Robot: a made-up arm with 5 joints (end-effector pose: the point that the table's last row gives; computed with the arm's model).
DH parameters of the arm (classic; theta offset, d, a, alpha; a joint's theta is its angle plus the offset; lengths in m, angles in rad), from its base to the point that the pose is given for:
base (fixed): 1.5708 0.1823 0 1.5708
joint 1: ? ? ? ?
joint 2: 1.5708 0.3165 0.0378 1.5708
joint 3: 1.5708 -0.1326 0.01 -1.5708
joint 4: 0 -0.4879 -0.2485 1.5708
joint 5: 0.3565 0 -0.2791 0
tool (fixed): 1.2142 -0.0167 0 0
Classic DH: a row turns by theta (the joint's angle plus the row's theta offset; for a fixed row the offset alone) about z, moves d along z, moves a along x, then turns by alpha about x.
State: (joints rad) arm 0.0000 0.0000 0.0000 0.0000 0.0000
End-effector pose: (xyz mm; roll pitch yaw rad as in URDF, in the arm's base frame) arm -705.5 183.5 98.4 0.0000 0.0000 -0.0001
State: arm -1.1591 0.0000 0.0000 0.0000 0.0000
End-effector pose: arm -705.5 -3.4 -19.5 -1.1591 -0.0001 0.0000
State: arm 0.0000 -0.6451 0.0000 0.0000 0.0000
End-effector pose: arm -670.1 183.5 503.1 -0.0001 0.6451 -0.0001
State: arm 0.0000 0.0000 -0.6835 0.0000 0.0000
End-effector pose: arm -258.2 440.8 98.4 0.0000 0.0000 -0.6836
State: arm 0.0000 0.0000 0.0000 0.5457 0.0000
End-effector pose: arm -705.5 118.1 365.6 0.5457 0.0001 -0.0001
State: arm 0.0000 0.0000 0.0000 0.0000 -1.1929
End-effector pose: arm -400.9 109.0 98.4 0.0000 0.0000 -1.1930
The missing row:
joint 1: 1.5708 -0.0824 0.0654 -1.5708
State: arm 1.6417 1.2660 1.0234 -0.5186 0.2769
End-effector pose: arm 67.7 775.1 -434.0 0.7881 -1.1818 -0.9564
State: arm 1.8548 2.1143 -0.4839 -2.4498 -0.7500
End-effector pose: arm 589.2 323.3 -247.0 -1.2031 0.0315 -2.5568
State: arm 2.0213 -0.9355 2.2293 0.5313 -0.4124
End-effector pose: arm -49.3 220.6 -785.4 -1.2408 -0.9182 -2.1530
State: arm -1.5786 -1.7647 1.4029 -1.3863 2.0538
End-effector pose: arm -229.4 236.3 1165.0 1.7616 -0.4418 2.6778
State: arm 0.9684 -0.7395 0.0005 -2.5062 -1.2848
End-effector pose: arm -552.2 -379.2 -371.5 -1.3312 -0.8744 0.3959
